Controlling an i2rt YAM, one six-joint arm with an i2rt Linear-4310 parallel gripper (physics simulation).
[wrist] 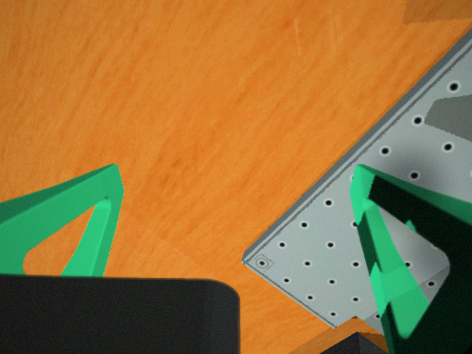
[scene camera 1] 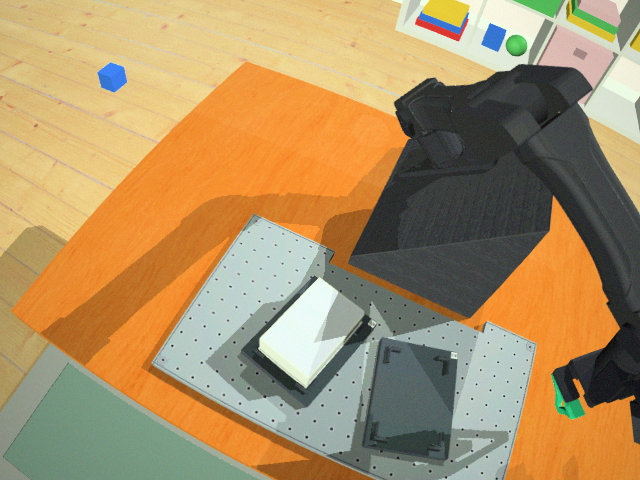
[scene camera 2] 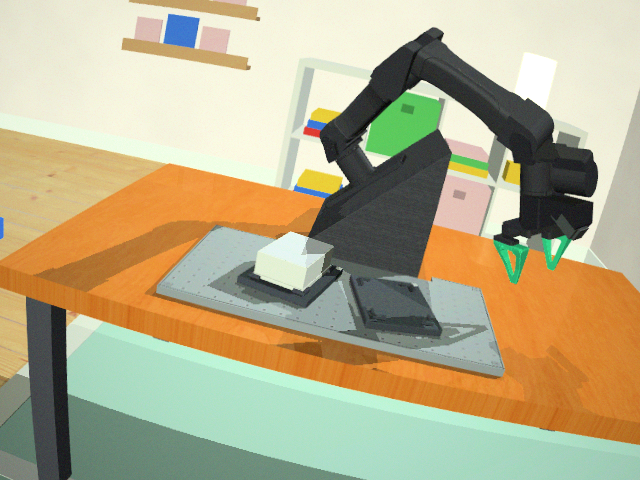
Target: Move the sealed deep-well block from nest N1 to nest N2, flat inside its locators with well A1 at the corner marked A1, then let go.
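Frame: origin at the arm's base, x right, y back, z down, level; metres.
Seen in the pictures: gripper, between the fingertips: [wrist: 236,177] [scene camera 1: 586,398] [scene camera 2: 532,276]; arm's base, origin of its link: [scene camera 1: 449,160] [scene camera 2: 366,182].
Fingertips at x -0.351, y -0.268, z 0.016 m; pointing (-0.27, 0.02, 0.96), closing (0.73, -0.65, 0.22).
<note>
Pixels of each thing's top centre, then the offset from my fingertips to it. Level surfaces: height alone.
- sealed deep-well block, centre of its top: [scene camera 1: 314,325] [scene camera 2: 298,248] dx +0.392, dy -0.096, dz +0.031 m
- dark nest N1, centre of its top: [scene camera 1: 311,335] [scene camera 2: 294,268] dx +0.392, dy -0.096, dz +0.067 m
- Nest N2, centre of its top: [scene camera 1: 415,396] [scene camera 2: 395,297] dx +0.222, dy -0.095, dz +0.067 m
- orange table, height of its surface: dz +0.097 m
The sealed deep-well block [scene camera 1: 312,330] [scene camera 2: 292,260], pale cream, sits flat in the dark nest N1 [scene camera 1: 308,398] [scene camera 2: 305,298] near the middle of the perforated grey plate [scene camera 1: 217,304] [scene camera 2: 192,268] [wrist: 320,272]. Nest N2 [scene camera 1: 413,397] [scene camera 2: 395,304], dark with corner locators and empty, lies to its right at a different angle. Each nest has a small white corner tag; its writing is too small to read. My gripper [scene camera 1: 602,419] [scene camera 2: 532,275] [wrist: 236,177] is open and empty, with green fingers, above the table beyond the plate's right end, away from both nests. The block does not show in the wrist view.
The black wedge-shaped arm base [scene camera 1: 449,268] [scene camera 2: 382,232] stands close behind the plate and both nests. The orange table [scene camera 1: 289,129] [scene camera 2: 129,206] [wrist: 150,100] carries the plate near its front edge. A blue cube [scene camera 1: 112,77] lies on the floor.
</note>
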